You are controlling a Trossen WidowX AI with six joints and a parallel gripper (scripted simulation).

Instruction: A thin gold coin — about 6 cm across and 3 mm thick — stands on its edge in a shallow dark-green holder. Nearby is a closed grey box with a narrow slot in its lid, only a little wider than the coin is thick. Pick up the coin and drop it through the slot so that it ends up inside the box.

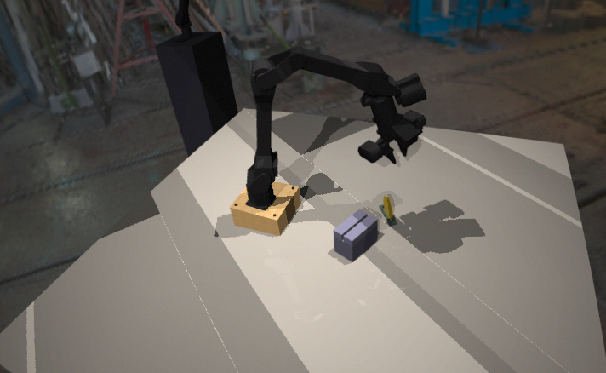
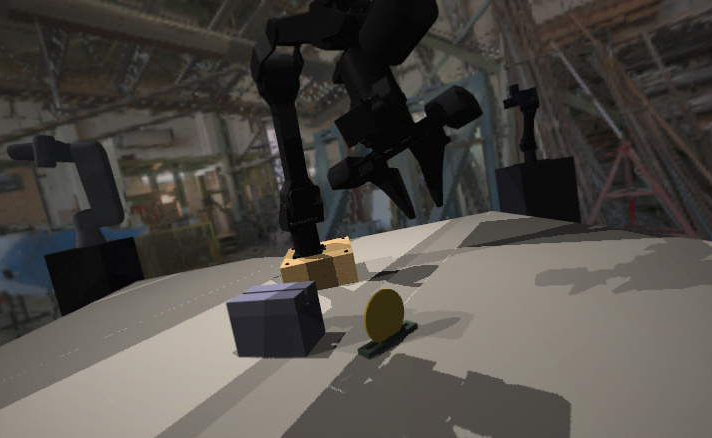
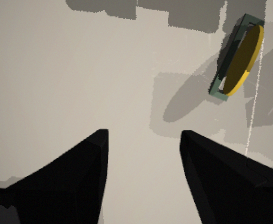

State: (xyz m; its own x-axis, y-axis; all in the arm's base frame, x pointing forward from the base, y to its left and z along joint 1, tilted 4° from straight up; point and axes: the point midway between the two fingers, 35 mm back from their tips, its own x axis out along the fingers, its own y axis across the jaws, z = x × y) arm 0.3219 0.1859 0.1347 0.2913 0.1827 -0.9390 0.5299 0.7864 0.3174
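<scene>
Right now the gold coin is 11 cm below my gripper tip, 7 cm to the right of it and 1 cm behind it.
</scene>
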